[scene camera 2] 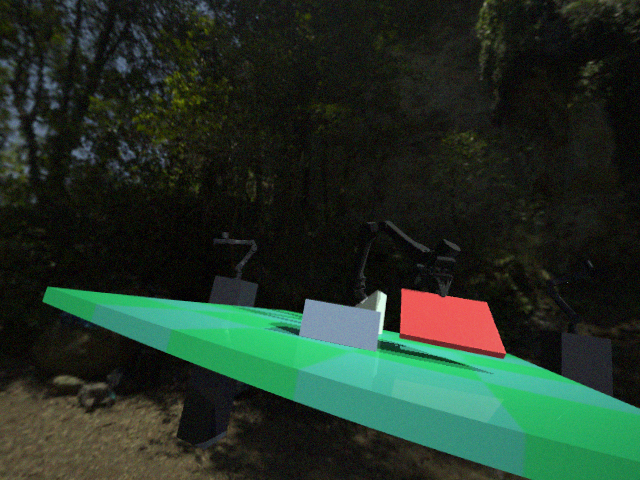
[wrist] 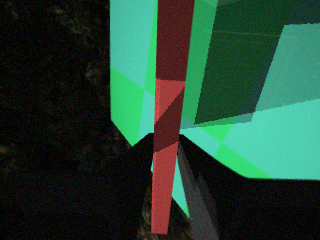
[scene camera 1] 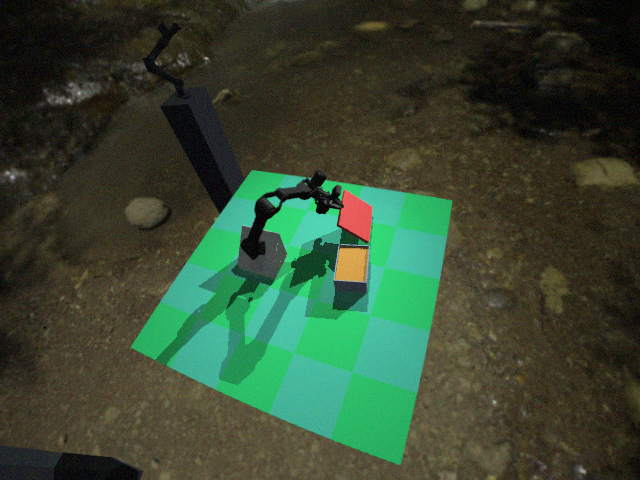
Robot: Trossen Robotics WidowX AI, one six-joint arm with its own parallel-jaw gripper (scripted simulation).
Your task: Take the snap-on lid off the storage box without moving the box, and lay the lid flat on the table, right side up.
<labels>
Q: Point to a red lid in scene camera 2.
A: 454, 323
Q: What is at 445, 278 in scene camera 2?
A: The gripper.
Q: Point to a red lid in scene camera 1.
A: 355, 217
</labels>
